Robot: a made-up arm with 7 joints. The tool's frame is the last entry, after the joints. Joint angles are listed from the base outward. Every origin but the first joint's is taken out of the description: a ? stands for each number. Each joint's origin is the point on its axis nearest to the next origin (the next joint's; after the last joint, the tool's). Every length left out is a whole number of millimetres.
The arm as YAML. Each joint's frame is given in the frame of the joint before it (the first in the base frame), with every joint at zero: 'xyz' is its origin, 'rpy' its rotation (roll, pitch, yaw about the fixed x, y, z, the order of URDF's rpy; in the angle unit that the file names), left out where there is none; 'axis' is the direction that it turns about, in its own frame. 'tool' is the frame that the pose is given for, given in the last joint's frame.
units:
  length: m
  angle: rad
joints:
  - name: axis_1
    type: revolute
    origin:
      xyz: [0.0, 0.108, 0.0]
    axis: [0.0, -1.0, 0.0]
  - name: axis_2
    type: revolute
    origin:
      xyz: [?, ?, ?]
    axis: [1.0, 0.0, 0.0]
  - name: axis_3
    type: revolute
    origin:
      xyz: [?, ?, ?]
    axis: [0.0, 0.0, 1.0]
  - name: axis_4
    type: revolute
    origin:
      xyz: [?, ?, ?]
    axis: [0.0, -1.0, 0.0]
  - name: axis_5
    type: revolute
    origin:
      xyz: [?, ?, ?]
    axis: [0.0, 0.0, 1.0]
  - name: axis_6
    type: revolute
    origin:
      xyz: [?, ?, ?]
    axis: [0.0, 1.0, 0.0]
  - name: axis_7
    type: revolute
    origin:
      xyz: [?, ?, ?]
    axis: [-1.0, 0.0, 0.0]
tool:
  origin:
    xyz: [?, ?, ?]
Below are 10 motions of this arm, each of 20 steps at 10 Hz.
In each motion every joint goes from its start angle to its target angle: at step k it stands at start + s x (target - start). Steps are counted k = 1, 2, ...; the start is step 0. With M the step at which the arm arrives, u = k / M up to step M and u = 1 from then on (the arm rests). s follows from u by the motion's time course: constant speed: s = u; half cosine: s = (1 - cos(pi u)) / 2; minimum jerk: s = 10 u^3 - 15 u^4 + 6 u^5.
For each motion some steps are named. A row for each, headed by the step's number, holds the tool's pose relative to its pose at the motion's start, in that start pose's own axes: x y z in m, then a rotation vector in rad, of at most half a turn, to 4 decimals.
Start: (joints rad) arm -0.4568 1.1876 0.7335 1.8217 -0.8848 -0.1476 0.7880
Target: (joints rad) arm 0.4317 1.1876 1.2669 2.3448 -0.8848 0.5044 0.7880
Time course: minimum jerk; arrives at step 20
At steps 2, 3, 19, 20:
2: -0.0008 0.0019 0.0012 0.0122 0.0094 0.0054
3: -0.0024 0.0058 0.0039 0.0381 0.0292 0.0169
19: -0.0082 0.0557 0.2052 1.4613 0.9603 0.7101
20: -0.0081 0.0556 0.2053 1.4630 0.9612 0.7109

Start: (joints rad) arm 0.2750 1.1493 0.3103 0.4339 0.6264 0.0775 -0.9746
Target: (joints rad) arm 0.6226 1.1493 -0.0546 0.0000 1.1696 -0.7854 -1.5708
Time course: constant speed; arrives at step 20
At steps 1, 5, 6, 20:
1: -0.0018 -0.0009 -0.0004 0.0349 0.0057 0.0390
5: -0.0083 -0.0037 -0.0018 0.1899 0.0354 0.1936
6: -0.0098 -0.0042 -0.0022 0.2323 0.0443 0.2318
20: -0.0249 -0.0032 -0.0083 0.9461 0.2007 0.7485

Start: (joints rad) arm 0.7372 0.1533 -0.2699 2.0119 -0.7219 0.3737 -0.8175
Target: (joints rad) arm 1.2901 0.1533 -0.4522 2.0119 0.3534 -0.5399 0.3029
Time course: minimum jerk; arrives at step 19
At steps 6, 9, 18, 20:
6: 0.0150 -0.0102 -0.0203 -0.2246 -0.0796 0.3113
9: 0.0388 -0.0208 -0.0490 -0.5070 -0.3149 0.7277
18: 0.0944 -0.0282 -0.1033 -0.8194 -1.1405 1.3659
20: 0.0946 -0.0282 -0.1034 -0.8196 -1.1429 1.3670

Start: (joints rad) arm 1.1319 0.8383 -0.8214 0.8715 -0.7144 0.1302 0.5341
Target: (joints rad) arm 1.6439 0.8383 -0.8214 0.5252 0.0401 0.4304 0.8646
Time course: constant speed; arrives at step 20
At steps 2, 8, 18, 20:
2: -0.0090 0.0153 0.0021 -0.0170 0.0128 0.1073
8: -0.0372 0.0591 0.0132 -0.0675 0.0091 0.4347
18: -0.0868 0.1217 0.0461 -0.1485 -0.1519 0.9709
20: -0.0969 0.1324 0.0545 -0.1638 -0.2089 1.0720

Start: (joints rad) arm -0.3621 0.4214 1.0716 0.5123 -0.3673 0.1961 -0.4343
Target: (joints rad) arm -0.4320 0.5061 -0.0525 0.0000 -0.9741 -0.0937 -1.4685
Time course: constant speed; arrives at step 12
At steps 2, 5, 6, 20:
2: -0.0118 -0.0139 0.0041 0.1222 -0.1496 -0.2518
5: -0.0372 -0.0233 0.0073 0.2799 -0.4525 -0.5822
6: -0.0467 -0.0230 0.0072 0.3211 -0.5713 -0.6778
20: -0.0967 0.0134 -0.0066 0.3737 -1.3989 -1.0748

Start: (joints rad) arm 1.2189 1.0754 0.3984 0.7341 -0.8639 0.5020 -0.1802
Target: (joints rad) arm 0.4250 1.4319 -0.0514 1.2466 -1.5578 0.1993 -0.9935
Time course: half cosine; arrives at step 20
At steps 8, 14, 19, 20:
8: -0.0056 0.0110 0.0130 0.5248 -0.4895 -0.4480
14: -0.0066 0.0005 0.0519 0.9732 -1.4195 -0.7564
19: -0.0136 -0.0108 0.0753 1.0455 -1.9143 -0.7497
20: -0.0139 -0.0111 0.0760 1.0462 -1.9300 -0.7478

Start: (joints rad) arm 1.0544 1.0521 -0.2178 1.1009 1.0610 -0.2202 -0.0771
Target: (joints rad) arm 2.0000 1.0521 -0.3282 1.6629 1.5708 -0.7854 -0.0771
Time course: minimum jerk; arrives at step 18
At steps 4, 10, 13, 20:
4: 0.0203 -0.0128 -0.0119 -0.0295 -0.1207 0.0738
10: 0.1815 -0.0802 -0.0371 -0.2585 -0.9147 0.5701
13: 0.2600 -0.0996 -0.0127 -0.4014 -1.2702 0.8099
20: 0.2961 -0.1062 0.0082 -0.4865 -1.4389 0.9313

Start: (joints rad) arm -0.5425 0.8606 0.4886 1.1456 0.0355 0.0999 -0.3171
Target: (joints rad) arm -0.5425 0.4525 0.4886 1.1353 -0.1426 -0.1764 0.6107
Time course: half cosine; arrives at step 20
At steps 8, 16, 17, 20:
8: -0.0231 -0.0398 0.0314 -0.3743 -0.0176 0.0528
16: -0.0466 -0.1031 0.0913 -0.9773 -0.0908 0.1364
17: -0.0476 -0.1076 0.0961 -1.0213 -0.0986 0.1421
20: -0.0488 -0.1136 0.1025 -1.0796 -0.1096 0.1495

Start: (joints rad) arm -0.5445 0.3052 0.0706 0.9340 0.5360 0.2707 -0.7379
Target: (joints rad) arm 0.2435 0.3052 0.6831 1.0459 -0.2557 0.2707 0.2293
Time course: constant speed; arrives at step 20
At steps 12, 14, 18, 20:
12: 0.2095 -0.0071 0.0196 -0.3645 -0.5398 0.2294
14: 0.2395 0.0003 0.0278 -0.4057 -0.6195 0.2494
18: 0.2934 0.0208 0.0464 -0.4759 -0.7636 0.2792
20: 0.3170 0.0333 0.0565 -0.5066 -0.8273 0.2904

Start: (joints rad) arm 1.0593 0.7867 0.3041 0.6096 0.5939 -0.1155 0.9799
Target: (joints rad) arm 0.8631 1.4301 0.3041 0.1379 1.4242 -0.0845 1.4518
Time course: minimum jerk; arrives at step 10
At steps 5, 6, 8, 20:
5: 0.0743 0.0682 0.1117 0.0935 -0.1493 0.0438
6: 0.1124 0.0820 0.1503 0.1220 -0.2319 0.0142
8: 0.1741 0.0903 0.2004 0.1465 -0.3647 -0.0736
20: 0.1888 0.0902 0.2106 0.1486 -0.3958 -0.1006

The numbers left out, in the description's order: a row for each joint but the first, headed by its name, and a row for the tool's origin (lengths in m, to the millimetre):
axis_2: 0.0 0.0 0.0
axis_3: 0.0 0.0 -0.294
axis_4: 0.0 0.0 0.0
axis_5: 0.0 0.0 -0.214
axis_6: 0.0 0.0 0.0
axis_7: 0.0 0.0 0.0
tool: 0.0 0.0 0.0

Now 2 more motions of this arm.
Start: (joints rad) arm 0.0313 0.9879 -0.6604 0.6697 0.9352 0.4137 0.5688
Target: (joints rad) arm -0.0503 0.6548 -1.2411 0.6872 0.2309 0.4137 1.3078
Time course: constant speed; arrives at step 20
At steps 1, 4, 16, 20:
1: -0.0054 -0.0061 -0.0085 -0.0406 0.0481 -0.0377
4: -0.0225 -0.0252 -0.0326 -0.1662 0.1958 -0.1465
16: -0.0991 -0.1119 -0.1052 -0.6817 0.8362 -0.5275
20: -0.1264 -0.1429 -0.1206 -0.8382 1.0685 -0.6401

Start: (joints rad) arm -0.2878 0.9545 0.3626 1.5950 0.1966 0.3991 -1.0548
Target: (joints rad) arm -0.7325 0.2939 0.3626 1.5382 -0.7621 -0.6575 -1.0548
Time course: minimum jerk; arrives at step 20
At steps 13, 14, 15, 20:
13: -0.1201 0.0320 0.1820 -0.2978 -0.4793 0.1574
14: -0.1271 0.0409 0.2000 -0.3512 -0.5137 0.1803
15: -0.1321 0.0488 0.2148 -0.3980 -0.5396 0.2008
20: -0.1394 0.0638 0.2403 -0.4847 -0.5781 0.2401

